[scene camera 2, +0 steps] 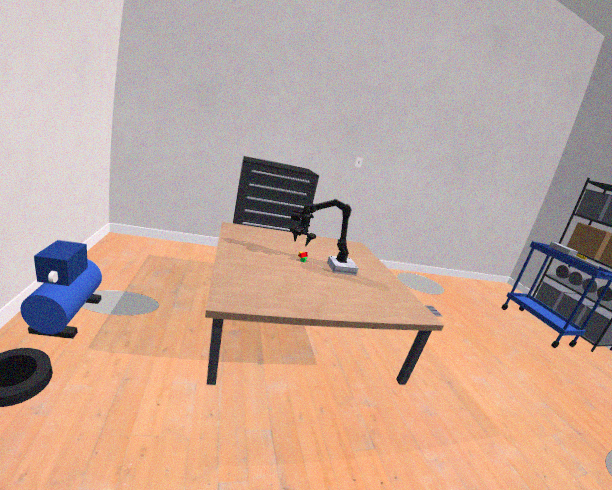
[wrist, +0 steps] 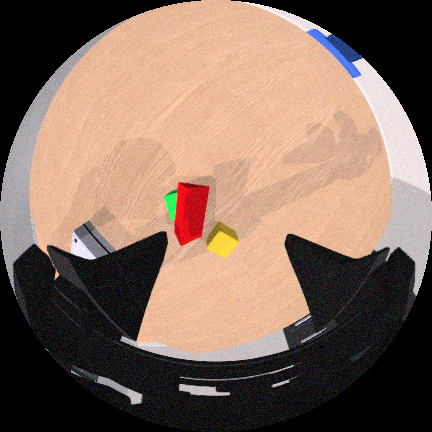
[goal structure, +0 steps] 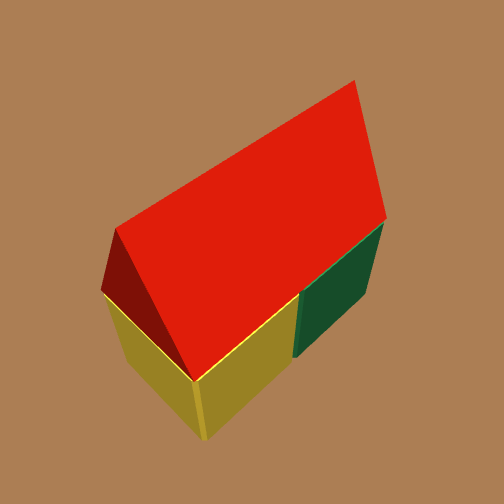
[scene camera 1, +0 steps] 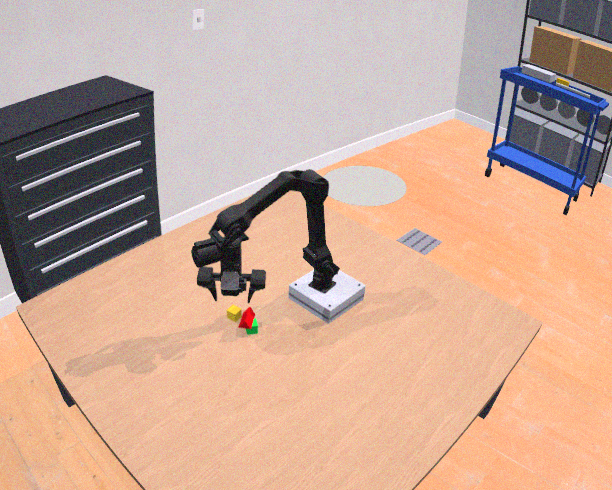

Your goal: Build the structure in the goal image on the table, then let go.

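Where they show: gripper, fingertip midpoint: (scene camera 2: 300,244) (wrist: 228,239) (scene camera 1: 232,301); arm's base, link origin: (scene camera 2: 341,260) (scene camera 1: 322,284).
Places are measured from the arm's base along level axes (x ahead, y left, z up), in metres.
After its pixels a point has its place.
An elongated red block (scene camera 1: 247,317) {x 0.267, y -0.074, z 0.002 m} (scene camera 2: 303,254) {x 0.263, y -0.072, z -0.005 m} (wrist: 191,215) {x 0.262, y -0.088, z -0.004 m} with a triangular-looking end sits tilted at a green block (scene camera 1: 252,329) {x 0.266, y -0.057, z -0.035 m} (scene camera 2: 303,260) {x 0.261, y -0.053, z -0.042 m} (wrist: 171,204) {x 0.251, y -0.062, z -0.023 m} and partly hides it. Whether the red block also touches the table cannot be told. A small yellow cube (scene camera 1: 233,312) {x 0.257, y -0.138, z -0.023 m} (wrist: 222,242) {x 0.249, y -0.144, z -0.023 m} stands apart on the table, close beside the red block; in scene camera 2 it is mostly hidden. My gripper (scene camera 1: 232,300) {x 0.287, y -0.112, z 0.053 m} (scene camera 2: 301,242) {x 0.287, y -0.112, z 0.053 m} (wrist: 228,239) {x 0.287, y -0.112, z 0.053 m} is open and empty, pointing down above the table near the blocks. In the wrist view the yellow cube shows between the fingertips.
The arm's pale square base (scene camera 1: 347,292) {x -0.016, y 0.082, z 0.001 m} (scene camera 2: 334,263) {x 0.077, y 0.048, z -0.003 m} stands on the wooden table (scene camera 1: 326,408) {x 0.367, y 0.273, z -0.056 m} (scene camera 2: 265,290) {x 0.610, y 0.343, z -0.056 m}, to the right of the blocks in both scene views. A dark drawer cabinet (scene camera 1: 76,193) (scene camera 2: 275,178) stands beyond the table's edge. The arm's shadow crosses the tabletop.
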